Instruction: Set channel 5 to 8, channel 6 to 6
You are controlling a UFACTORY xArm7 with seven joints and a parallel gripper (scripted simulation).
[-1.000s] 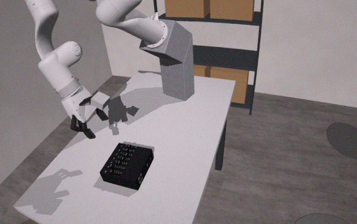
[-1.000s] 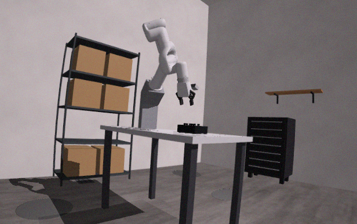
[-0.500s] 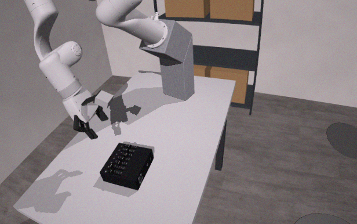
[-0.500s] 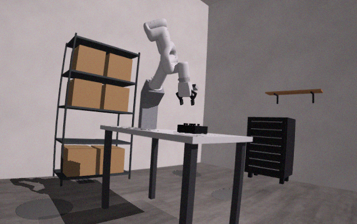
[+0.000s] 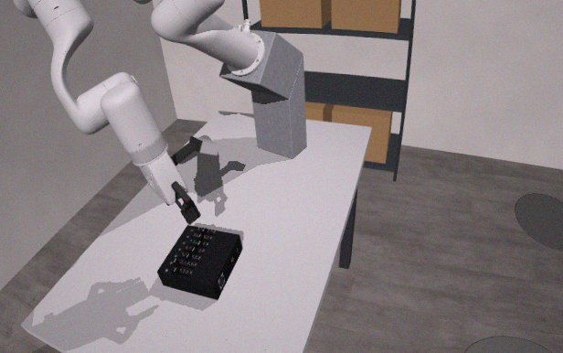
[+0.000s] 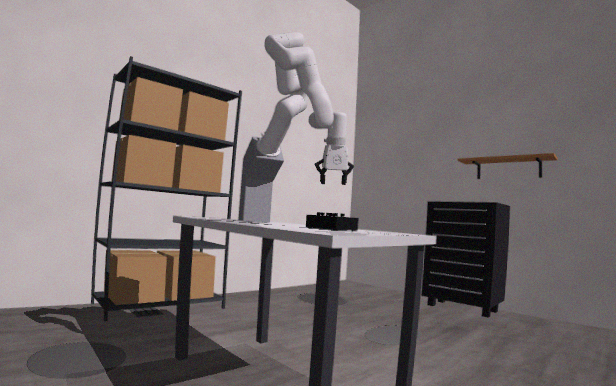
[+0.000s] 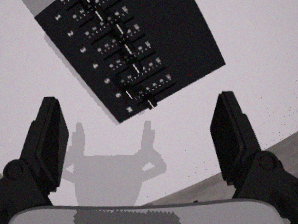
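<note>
The channel 6 fader cap is 130 mm below my hand, 40 mm ahead of it and 30 mm to the right of it. The rest, counted from my hand: channel 5 fader cap 130 mm below, 20 mm ahead, 10 mm to the right; master fader cap 130 mm below, 70 mm ahead, 20 mm to the right.
</note>
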